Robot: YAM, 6 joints.
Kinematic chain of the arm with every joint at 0, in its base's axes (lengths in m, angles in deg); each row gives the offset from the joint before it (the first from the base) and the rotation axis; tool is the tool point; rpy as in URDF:
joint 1: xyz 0 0 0.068 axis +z
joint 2: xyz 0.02 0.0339 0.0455 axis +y
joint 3: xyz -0.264 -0.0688 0 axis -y
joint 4: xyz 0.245 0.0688 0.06 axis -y
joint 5: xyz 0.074 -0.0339 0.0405 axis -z
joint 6: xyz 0.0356 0 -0.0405 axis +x
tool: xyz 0 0 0 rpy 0 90 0
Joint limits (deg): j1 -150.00..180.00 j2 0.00..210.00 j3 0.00..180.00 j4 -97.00..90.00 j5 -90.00..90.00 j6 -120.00..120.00
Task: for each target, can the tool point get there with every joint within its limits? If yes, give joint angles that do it. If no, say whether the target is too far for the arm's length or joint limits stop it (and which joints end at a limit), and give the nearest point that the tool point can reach.
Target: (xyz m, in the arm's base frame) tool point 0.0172 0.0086 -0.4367
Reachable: no: joint limits stop it (at a limit: joint 2) | nearest point 0.0667 0.0334 -0.3357 | short by 0.115 m
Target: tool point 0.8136 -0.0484 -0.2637
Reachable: no: too far | nearest point 0.5844 -0.0348 -0.1548 | short by 0.254 m
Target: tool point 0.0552 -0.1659 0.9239
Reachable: no: too far | nearest point 0.0434 -0.1304 0.7282 | short by 0.199 m
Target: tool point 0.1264 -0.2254 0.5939
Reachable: yes | joints -66.36 103.73 162.21 -67.94 -45.57 99.27
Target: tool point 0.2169 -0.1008 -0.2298
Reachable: yes | joints -20.84 177.90 63.23 26.04 28.53 -59.16
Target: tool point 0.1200 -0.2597 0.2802
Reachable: yes | joints -66.63 73.80 36.68 44.10 -11.55 -77.39
